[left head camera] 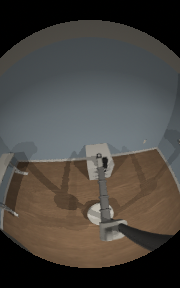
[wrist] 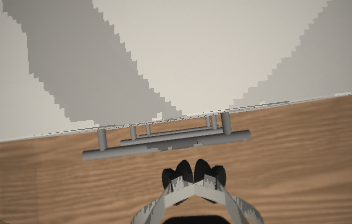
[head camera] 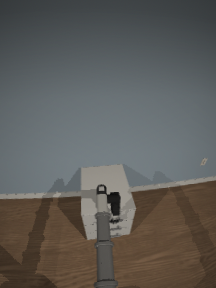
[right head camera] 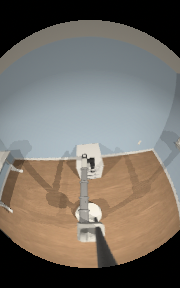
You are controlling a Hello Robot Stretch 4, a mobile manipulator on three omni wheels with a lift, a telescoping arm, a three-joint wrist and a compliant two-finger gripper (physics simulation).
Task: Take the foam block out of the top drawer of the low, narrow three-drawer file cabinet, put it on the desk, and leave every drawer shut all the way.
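Pixels of known places: gripper, fingertip midpoint: (wrist: 193, 173) (head camera: 114, 222) (right head camera: 92, 171); robot's base at its link origin: (left head camera: 99, 212) (right head camera: 88, 212).
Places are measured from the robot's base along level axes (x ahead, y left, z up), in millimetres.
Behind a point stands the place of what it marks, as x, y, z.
The white file cabinet (head camera: 103, 174) {1106, -26, 492} (left head camera: 93, 150) {1049, 39, 492} (right head camera: 95, 149) {1059, -168, 492} (wrist: 170, 55) {758, -75, 492} stands against the wall. Its three drawers look shut. In the wrist view, the thick grey top handle (wrist: 117, 151) {668, 6, 405} runs across below the cabinet's front edge, with the two lower handles behind it. My gripper (wrist: 193, 173) {643, -88, 434} (head camera: 115, 219) {643, -88, 434} is shut, with its black fingertips almost together and nothing seen between them. It is in front of the top handle's middle, apart from it. The foam block does not show. Part of the desk (left head camera: 6, 165) {514, 1880, 689} shows at the far left.
The grey telescoping arm (head camera: 104, 260) {274, 1, 857} (left head camera: 104, 192) {227, -11, 857} (right head camera: 84, 192) {235, -11, 857} reaches out over the wooden floor (head camera: 160, 250) {541, -538, -28} to the cabinet. The round white base (left head camera: 95, 214) {-10, 74, 187} (right head camera: 94, 211) {34, -97, 187} is below the arm. Desk legs (left head camera: 19, 171) stand at the left; a blue-grey wall (head camera: 107, 100) {1276, -75, 1157} rises behind.
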